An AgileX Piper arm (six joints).
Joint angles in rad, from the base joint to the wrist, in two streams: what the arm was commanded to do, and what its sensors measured. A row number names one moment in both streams.
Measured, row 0:
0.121, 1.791, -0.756, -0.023, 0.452, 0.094
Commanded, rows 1 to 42:
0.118, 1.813, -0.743, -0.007, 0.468, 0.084
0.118, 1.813, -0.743, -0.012, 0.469, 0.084
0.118, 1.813, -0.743, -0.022, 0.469, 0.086
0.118, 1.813, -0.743, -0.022, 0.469, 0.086
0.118, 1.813, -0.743, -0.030, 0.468, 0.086
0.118, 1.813, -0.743, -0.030, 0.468, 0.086
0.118, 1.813, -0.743, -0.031, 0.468, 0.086
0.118, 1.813, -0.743, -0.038, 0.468, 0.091
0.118, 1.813, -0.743, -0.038, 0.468, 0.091
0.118, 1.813, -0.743, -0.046, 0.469, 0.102
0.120, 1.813, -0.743, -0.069, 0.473, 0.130
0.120, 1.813, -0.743, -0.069, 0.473, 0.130
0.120, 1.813, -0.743, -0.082, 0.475, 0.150
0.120, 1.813, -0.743, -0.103, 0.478, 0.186
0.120, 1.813, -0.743, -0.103, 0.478, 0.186
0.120, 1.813, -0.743, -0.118, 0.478, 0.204
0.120, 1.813, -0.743, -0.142, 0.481, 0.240
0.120, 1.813, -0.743, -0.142, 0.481, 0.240
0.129, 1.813, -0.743, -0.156, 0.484, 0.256
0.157, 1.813, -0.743, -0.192, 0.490, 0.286
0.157, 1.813, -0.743, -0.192, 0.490, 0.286
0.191, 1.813, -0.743, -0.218, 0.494, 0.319
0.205, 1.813, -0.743, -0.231, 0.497, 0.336
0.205, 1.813, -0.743, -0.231, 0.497, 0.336
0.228, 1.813, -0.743, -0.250, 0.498, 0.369
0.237, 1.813, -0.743, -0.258, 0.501, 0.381
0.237, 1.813, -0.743, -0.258, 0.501, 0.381
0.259, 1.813, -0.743, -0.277, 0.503, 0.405
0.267, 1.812, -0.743, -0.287, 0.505, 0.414
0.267, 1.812, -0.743, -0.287, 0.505, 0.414
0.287, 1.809, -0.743, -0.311, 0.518, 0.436
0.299, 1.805, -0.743, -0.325, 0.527, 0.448
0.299, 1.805, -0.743, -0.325, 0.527, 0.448
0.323, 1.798, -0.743, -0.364, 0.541, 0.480
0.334, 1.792, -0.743, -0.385, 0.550, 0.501
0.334, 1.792, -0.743, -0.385, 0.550, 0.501
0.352, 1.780, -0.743, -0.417, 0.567, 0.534
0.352, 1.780, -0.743, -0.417, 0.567, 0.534
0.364, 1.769, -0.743, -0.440, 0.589, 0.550
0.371, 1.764, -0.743, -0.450, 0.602, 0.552
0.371, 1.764, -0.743, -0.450, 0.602, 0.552
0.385, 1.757, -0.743, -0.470, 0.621, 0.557
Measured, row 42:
0.367, 1.775, -0.746, -0.425, 0.585, 0.540
